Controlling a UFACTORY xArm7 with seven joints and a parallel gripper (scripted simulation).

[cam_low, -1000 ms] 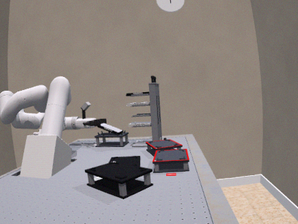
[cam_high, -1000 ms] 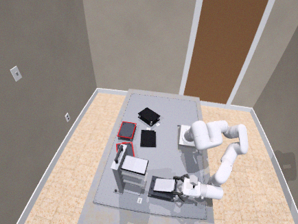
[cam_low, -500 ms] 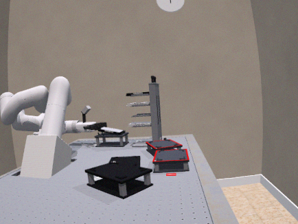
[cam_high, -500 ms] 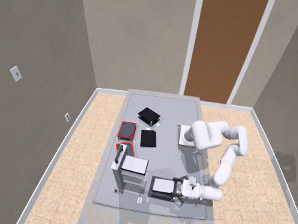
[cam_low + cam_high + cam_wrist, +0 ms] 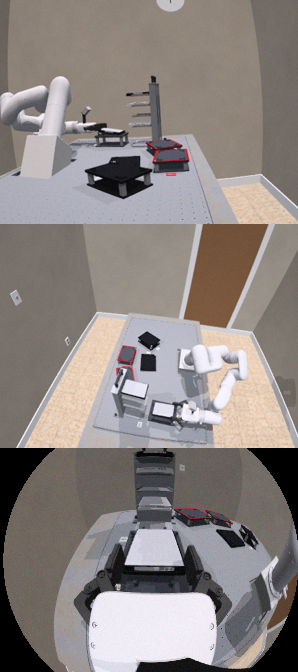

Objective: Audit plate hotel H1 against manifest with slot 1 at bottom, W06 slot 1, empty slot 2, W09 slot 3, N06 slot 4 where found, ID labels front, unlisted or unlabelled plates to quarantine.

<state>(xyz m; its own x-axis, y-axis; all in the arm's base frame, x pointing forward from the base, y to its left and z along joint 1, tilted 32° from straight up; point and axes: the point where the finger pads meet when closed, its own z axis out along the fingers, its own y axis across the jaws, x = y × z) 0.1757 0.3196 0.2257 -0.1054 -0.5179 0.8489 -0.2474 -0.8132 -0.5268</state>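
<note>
My gripper is now 50 mm short of the grey plate, 30 mm above it and 10 mm to the left of it. Also, from my hand: plate hotel H1 (300 mm ahead, 80 mm to the right, 60 mm above); pale plate (220 mm ahead, 110 mm above, 60 mm to the right).
</note>
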